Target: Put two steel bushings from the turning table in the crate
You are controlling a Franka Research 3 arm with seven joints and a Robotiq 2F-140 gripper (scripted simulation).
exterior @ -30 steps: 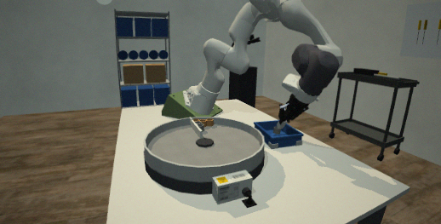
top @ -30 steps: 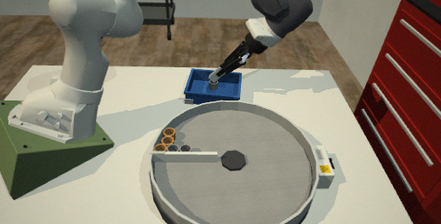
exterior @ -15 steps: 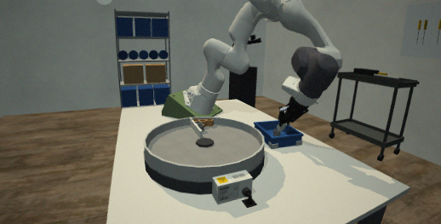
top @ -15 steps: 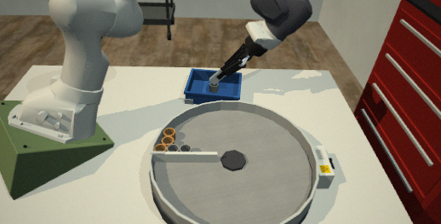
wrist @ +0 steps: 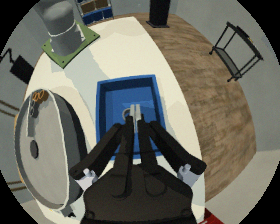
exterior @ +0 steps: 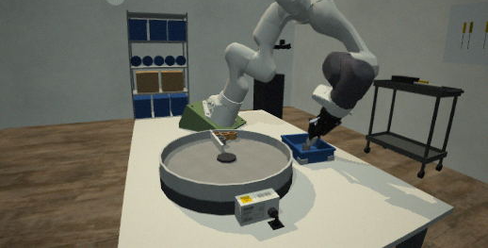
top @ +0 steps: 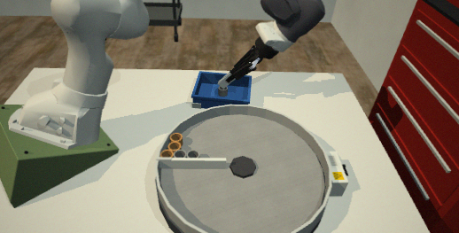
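The blue crate lies 20 mm behind my hand, 10 mm to the right of it and 40 mm below it. From my hand the other things lie so: turning table 370 mm to the right, 10 mm below.
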